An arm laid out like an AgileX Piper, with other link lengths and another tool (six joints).
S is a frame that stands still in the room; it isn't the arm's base.
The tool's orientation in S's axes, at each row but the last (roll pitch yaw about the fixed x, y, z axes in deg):
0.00 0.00 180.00
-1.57 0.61 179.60
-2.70 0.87 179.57
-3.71 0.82 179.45
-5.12 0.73 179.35
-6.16 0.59 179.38
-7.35 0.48 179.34
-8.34 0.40 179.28
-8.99 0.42 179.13
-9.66 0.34 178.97
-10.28 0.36 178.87
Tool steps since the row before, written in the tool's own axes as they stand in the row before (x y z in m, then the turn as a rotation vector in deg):
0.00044 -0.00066 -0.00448 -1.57 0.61 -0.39
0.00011 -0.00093 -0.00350 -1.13 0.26 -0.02
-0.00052 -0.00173 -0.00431 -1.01 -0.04 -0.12
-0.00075 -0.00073 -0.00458 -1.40 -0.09 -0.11
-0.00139 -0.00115 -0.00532 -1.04 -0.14 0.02
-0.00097 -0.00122 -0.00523 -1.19 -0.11 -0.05
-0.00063 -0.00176 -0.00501 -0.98 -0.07 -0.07
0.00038 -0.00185 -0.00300 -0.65 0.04 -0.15
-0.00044 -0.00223 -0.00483 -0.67 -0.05 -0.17
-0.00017 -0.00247 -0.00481 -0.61 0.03 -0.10
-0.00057 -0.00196 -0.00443 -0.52 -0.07 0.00
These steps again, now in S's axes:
-0.00044 0.00066 -0.00448 1.57 -0.61 -0.39
-0.00007 0.00103 -0.00347 1.13 -0.27 -0.02
0.00060 0.00193 -0.00422 1.01 0.04 -0.10
0.00082 0.00102 -0.00451 1.40 0.08 -0.08
0.00147 0.00160 -0.00518 1.04 0.13 0.05
0.00104 0.00176 -0.00506 1.19 0.10 -0.03
0.00070 0.00238 -0.00474 0.98 0.07 -0.05
-0.00033 0.00227 -0.00270 0.65 -0.03 -0.15
0.00052 0.00295 -0.00442 0.67 0.07 -0.16
0.00025 0.00324 -0.00433 0.61 -0.02 -0.10
0.00065 0.00271 -0.00401 0.52 0.06 0.02

